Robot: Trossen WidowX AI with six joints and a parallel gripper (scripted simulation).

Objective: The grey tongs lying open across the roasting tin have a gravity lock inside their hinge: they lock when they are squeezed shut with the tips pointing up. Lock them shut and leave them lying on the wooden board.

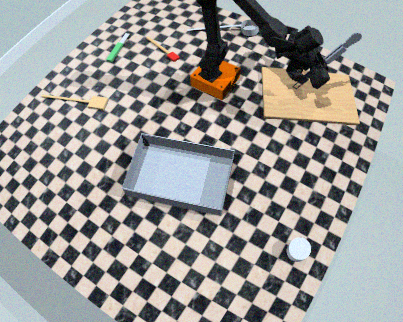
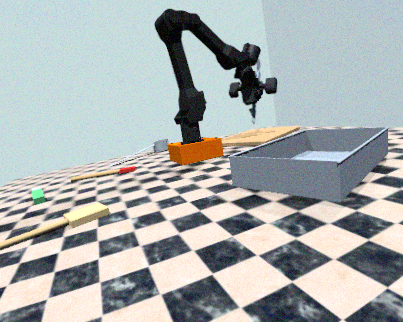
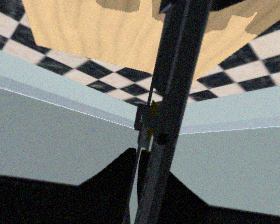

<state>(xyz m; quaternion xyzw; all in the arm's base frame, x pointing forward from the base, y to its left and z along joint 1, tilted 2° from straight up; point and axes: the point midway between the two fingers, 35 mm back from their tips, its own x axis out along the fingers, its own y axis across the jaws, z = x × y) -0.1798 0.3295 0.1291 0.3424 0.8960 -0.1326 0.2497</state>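
Right now the yellow mark is 40 mm ahead of my gripper tip and 30 mm to the right of it. Also, from my gripper tip: tongs arm: 60 mm above, 10 mm to the right, 10 mm ahead; then white disc: 530 mm ahead, 240 mm to the left, 140 mm below; then wooden board: 150 mm below, 30 mm to the right, 10 mm ahead.
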